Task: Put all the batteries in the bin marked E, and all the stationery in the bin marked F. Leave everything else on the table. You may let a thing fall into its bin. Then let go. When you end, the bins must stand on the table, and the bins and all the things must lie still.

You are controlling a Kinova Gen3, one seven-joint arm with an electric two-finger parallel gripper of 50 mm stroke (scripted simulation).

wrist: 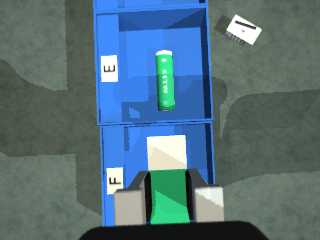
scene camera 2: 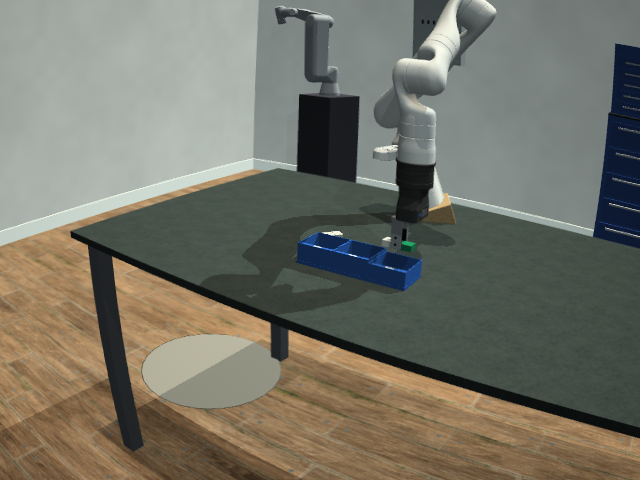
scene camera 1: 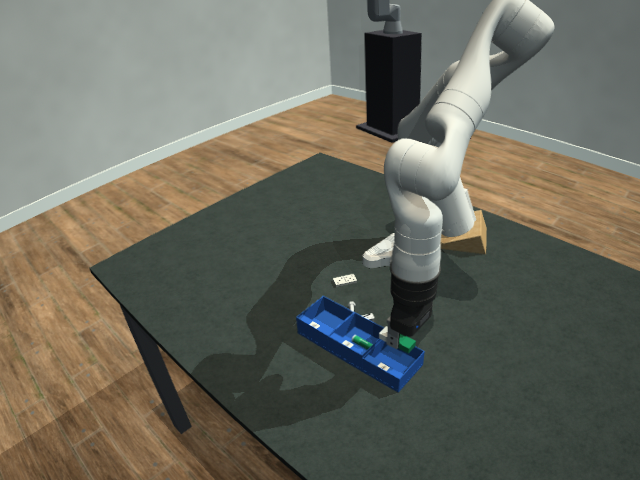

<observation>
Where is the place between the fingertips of my gripper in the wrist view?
168, 187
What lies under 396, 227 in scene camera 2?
My gripper.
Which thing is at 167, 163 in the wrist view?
An eraser.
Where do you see a green battery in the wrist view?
At 164, 62
</observation>
